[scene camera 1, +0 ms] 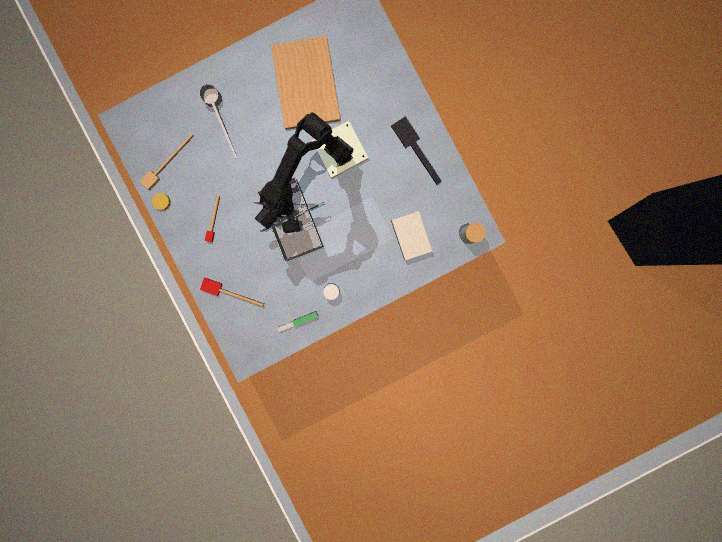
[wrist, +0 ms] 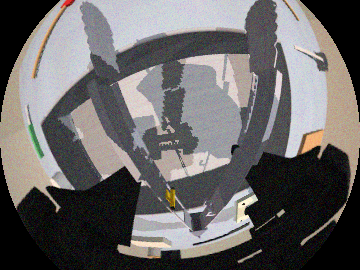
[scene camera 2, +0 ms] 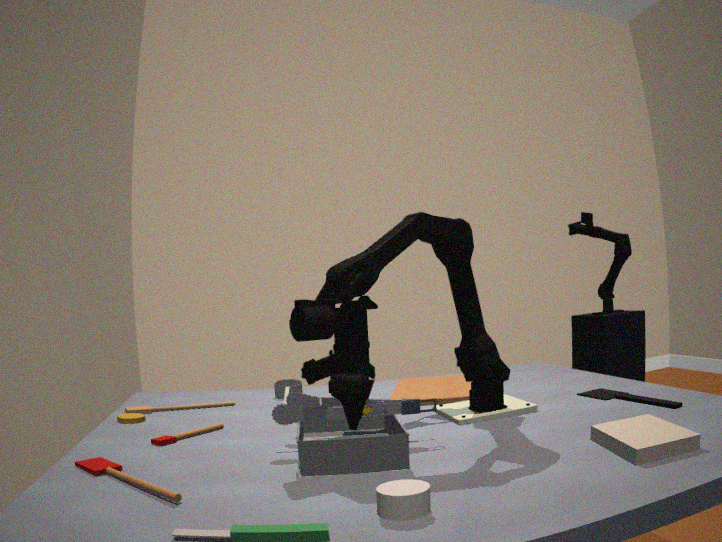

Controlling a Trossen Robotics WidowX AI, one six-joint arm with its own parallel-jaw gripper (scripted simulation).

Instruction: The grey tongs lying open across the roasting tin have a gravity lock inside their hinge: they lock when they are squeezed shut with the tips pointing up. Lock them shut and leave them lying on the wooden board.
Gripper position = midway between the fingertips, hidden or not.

Note:
My gripper (scene camera 2: 356, 424) is open, with nothing in its grasp. I also see a cream block (scene camera 2: 642, 439), a black spatula (scene camera 2: 603, 394) and a red spatula (scene camera 2: 97, 466).
The cream block also shows in scene camera 1 (scene camera 1: 409, 229). My gripper is seen too in the wrist view (wrist: 188, 156).

